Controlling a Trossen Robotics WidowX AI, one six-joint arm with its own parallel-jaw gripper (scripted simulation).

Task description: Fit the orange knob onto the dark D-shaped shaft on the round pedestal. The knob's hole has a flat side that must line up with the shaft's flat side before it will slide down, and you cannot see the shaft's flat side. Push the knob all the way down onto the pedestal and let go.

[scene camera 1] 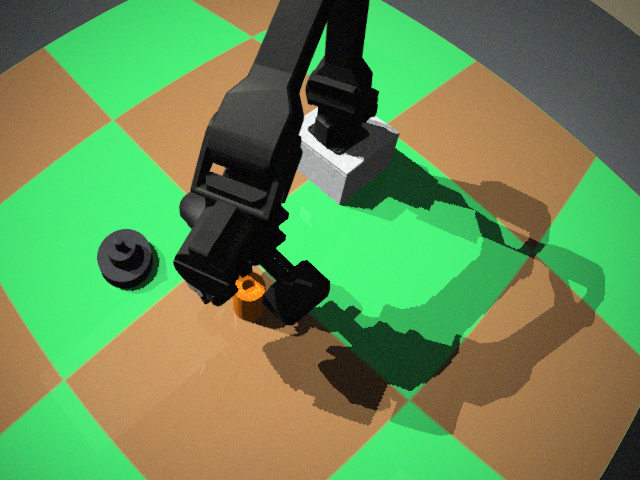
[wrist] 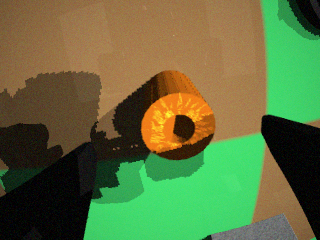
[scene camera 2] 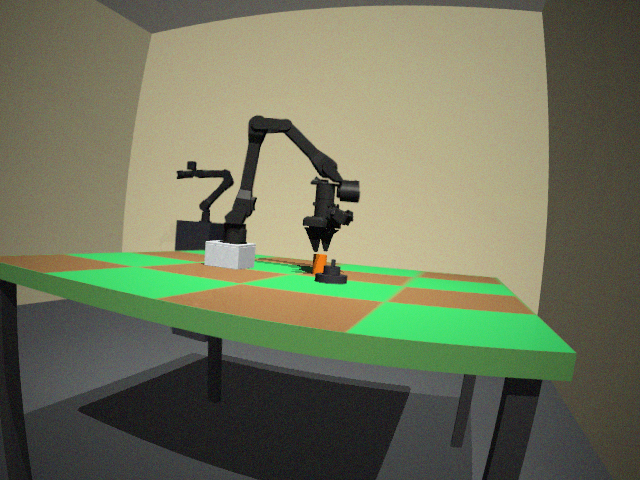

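Scene:
My gripper is visible in scene camera 1 [249, 282], and also in the wrist view and scene camera 2. On my gripper, [wrist: 60, 195] and [scene camera 2: 328, 238] are the same spot.

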